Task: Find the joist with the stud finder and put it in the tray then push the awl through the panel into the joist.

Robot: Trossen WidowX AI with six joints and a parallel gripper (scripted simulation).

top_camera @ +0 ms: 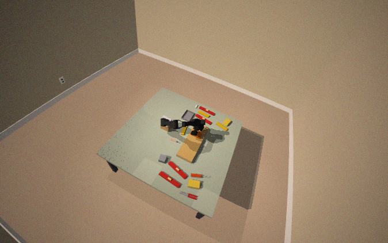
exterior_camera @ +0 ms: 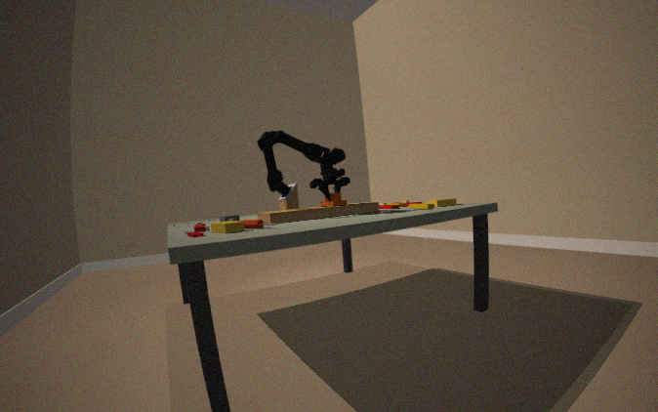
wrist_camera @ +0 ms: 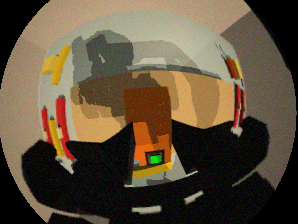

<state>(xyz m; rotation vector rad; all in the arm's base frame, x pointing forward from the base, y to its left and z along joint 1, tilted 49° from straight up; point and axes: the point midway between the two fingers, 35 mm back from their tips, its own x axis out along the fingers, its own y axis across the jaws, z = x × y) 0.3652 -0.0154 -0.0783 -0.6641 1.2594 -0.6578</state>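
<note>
Now: gripper tip 26 cm to the right of the grey tray, 21 cm past it and 5 cm above it. Round my gripper tip: orange stud finder: 2 cm behind, 2 cm above; then grey block: 43 cm to the right, 23 cm behind, 5 cm below; then awl: 19 cm behind, 17 cm to the right, 6 cm below.
</note>
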